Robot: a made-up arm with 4 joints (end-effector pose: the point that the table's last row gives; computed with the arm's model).
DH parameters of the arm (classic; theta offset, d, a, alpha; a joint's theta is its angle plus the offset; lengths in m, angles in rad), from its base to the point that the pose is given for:
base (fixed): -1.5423 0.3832 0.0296 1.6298
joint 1: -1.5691 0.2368 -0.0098 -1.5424
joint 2: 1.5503 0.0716 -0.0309 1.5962
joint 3: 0 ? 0.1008 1.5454
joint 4: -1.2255 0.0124 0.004 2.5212
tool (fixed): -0.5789 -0.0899 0 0
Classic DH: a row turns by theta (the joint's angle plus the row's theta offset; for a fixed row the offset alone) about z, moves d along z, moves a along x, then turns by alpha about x.
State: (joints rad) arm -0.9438 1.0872 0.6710 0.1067
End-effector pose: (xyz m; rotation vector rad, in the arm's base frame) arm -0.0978 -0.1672 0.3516 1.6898 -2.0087 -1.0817
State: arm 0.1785 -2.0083 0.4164 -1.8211
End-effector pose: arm -0.2781 -0.0824 0.2980 0.5949 -0.5431 0.3097
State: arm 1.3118 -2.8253 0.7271 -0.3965
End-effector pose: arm -0.3934 -0.0489 0.4650 -1.1611 0.6199 -1.4015
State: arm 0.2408 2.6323 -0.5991 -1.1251
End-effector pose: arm -0.2569 0.0471 0.3871 0.5303 0.8913 -1.7650
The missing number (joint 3, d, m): 0.0558
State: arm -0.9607 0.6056 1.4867 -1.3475
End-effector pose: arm -0.1658 -0.1718 0.2362 -0.2138 -2.0939 -1.2815
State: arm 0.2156 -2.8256 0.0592 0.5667
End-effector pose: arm -0.3721 -0.0147 0.4259 -0.1634 1.9666 -1.5657
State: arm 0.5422 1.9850 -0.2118 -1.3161
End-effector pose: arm -0.2592 0.0407 0.4179 -0.0524 1.2087 -1.8588
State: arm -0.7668 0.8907 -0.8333 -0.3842
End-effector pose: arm -0.1966 0.0463 0.4301 1.4948 -1.9907 1.1976
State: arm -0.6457 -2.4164 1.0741 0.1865
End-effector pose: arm -0.3715 -0.1637 0.2672 -0.1101 1.2066 -0.5004
